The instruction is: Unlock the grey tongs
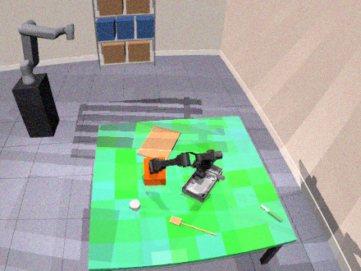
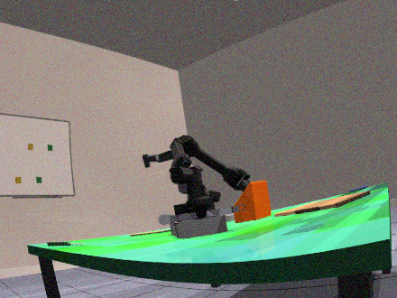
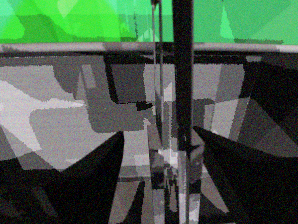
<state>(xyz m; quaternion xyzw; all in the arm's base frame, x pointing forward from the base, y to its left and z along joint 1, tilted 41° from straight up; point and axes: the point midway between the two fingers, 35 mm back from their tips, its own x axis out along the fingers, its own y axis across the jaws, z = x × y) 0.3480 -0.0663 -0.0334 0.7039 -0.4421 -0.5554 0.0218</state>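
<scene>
Now: gripper tip 10 mm past the roasting tin and 40 mm to the left of it. From my gripper tip the other things lie so: wooden board: 290 mm behind, 390 mm to the left, 20 mm below; then green-handled tool: 400 mm ahead, 360 mm to the right, 20 mm below; then white disc: 490 mm behind, 210 mm to the right, 10 mm below.
</scene>
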